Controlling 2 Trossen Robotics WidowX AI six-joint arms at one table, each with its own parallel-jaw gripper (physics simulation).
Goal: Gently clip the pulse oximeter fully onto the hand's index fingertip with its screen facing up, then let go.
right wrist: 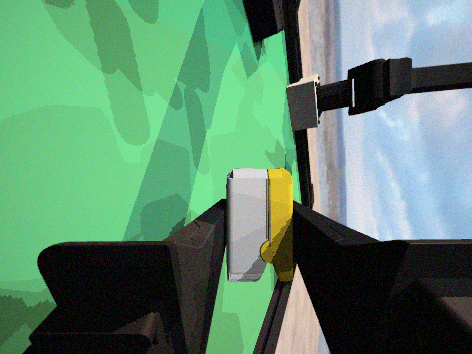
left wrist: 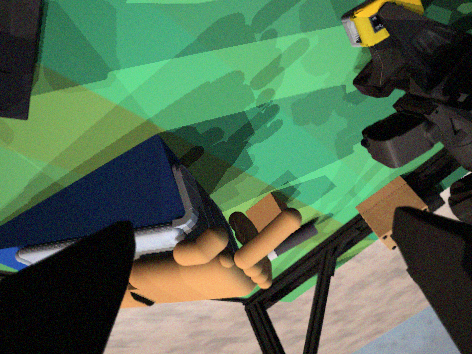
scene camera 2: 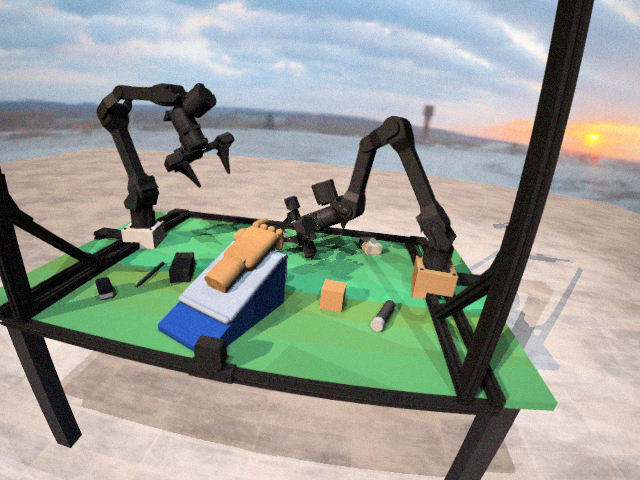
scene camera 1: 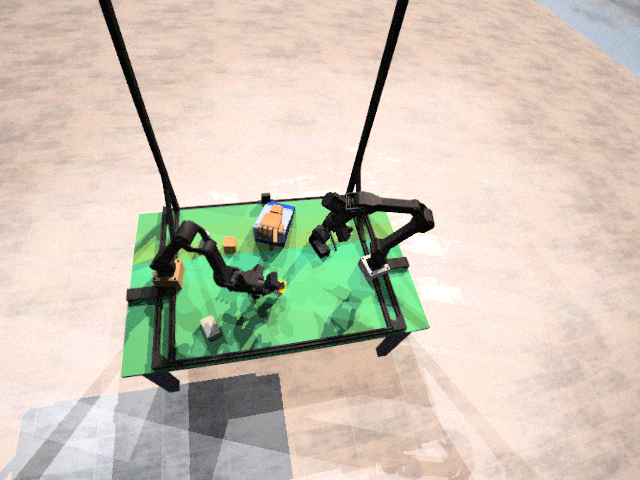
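Seen in the pictures: left gripper, fingertip midpoint: [left wrist: 264,227] [scene camera 2: 215,180]; right gripper, fingertip midpoint: [right wrist: 255,205] [left wrist: 370,8] [scene camera 1: 282,286]; left arm's base, origin of the base link: [right wrist: 318,99] [scene camera 2: 143,225] [scene camera 1: 375,263]; right arm's base, origin of the base link: [scene camera 2: 436,265] [scene camera 1: 166,269].
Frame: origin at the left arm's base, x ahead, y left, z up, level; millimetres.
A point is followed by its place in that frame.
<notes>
The yellow and pale grey oximeter [scene camera 1: 282,287] [left wrist: 372,30] {z 16, x 418, y -48 mm} [right wrist: 250,225] {z 4, x 444, y -43 mm} is clamped between the fingers of my right gripper [scene camera 1: 278,286] {z -4, x 421, y -35 mm} [right wrist: 255,205] {z -4, x 421, y -35 mm}, above the table and apart from the hand. A dark screen shows on its yellow part in the left wrist view. The orange hand [scene camera 1: 272,222] {z 100, x 379, y -286 mm} [scene camera 2: 250,249] {z 80, x 378, y -340 mm} [left wrist: 190,275] {z 90, x 351, y -282 mm} rests on a blue and white wedge [scene camera 2: 266,299] {z -16, x 414, y -377 mm} [left wrist: 125,180] {z -20, x 311, y -283 mm}. Its index finger [scene camera 1: 275,235] [left wrist: 267,239] sticks out straight, bare at the tip. My left gripper [scene camera 1: 329,246] [scene camera 2: 214,179] {z 176, x 261, y -120 mm} [left wrist: 264,227] {z 176, x 261, y -120 mm} is open and empty, raised beside the hand.
An orange cube [scene camera 1: 230,244] {z -9, x 565, y -307 mm} [scene camera 2: 333,295] {z -19, x 560, y -349 mm} and a dark cylinder [scene camera 2: 382,316] {z -33, x 659, y -408 mm} lie beside the wedge. A pale block [scene camera 1: 210,327] {z -29, x 736, y 21 mm} [scene camera 2: 372,246] {z -30, x 732, y -24 mm} lies near the right arm. A black box [scene camera 2: 181,267] {z -25, x 192, y -230 mm}, a pen [scene camera 2: 149,274] {z -52, x 104, y -225 mm} and a small dark object [scene camera 2: 104,288] {z -29, x 46, y -343 mm} lie on the wedge's other side.
</notes>
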